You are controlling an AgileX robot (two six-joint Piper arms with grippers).
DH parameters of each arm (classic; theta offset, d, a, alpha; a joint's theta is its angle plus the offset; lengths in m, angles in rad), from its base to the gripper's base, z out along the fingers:
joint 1: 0 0.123 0 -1.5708
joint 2: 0.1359 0 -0.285 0
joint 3: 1.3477 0 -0.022 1.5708
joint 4: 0 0.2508 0 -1.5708
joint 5: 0 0 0.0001 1.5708
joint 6: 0 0.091 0 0
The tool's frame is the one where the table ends.
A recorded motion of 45 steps. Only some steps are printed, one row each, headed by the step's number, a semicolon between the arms.
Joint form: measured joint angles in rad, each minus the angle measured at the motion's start. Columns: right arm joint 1, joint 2, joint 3, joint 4, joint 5, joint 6; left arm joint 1, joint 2, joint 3, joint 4, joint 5, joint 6.
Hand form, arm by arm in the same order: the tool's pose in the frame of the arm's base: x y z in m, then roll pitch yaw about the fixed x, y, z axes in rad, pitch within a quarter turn. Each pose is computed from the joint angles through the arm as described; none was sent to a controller.
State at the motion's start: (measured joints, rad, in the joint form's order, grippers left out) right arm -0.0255 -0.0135 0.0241 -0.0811 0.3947 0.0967; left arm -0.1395 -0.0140 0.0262 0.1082 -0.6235 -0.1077
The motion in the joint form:
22: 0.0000 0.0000 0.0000 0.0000 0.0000 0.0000; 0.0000 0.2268 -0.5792 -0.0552 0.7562 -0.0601
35: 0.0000 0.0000 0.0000 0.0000 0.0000 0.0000; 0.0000 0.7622 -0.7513 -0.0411 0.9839 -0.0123
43: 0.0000 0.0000 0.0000 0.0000 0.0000 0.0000; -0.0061 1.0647 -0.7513 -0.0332 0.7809 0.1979
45: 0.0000 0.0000 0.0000 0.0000 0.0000 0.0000; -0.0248 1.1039 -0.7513 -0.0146 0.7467 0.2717
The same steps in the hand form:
22: 0.0518 -0.0042 0.1705 3.1063 1.2538 3.0461; 0.0381 -0.0047 0.3707 -0.3681 1.2540 -0.5177
35: 0.0518 -0.0042 0.1705 3.1063 1.2538 3.0461; 0.1540 -0.0194 0.3548 -2.9788 1.2712 -3.0862
43: 0.0518 -0.0042 0.1705 3.1063 1.2538 3.0461; 0.2238 -0.0317 0.3142 2.7581 1.1425 2.5913
45: 0.0518 -0.0042 0.1705 3.1063 1.2538 3.0461; 0.2316 -0.0373 0.3081 2.5927 1.0965 2.3874

